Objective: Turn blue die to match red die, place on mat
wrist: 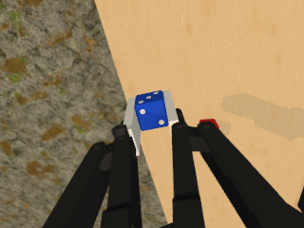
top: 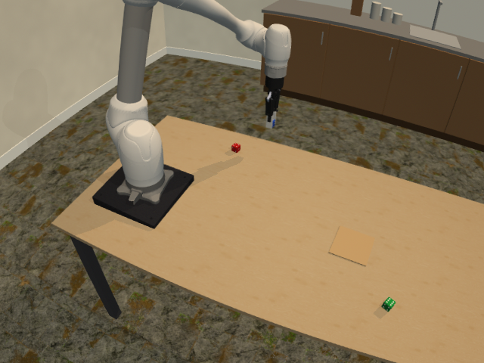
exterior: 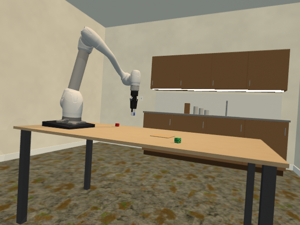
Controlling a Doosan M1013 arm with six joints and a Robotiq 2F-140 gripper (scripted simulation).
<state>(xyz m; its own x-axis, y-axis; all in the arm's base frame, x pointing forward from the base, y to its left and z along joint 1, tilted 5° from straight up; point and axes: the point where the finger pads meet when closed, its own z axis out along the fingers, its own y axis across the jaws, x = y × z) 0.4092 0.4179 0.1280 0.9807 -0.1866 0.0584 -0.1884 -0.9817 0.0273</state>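
Right now my hand is 490 mm to the left of the mat, 400 mm short of it and 150 mm above it. The rest, counted from my hand: green die: 730 mm to the right, 530 mm ahead, 140 mm below; then blue die: 20 mm below; then red die: 140 mm below, 140 mm behind, 60 mm to the right.
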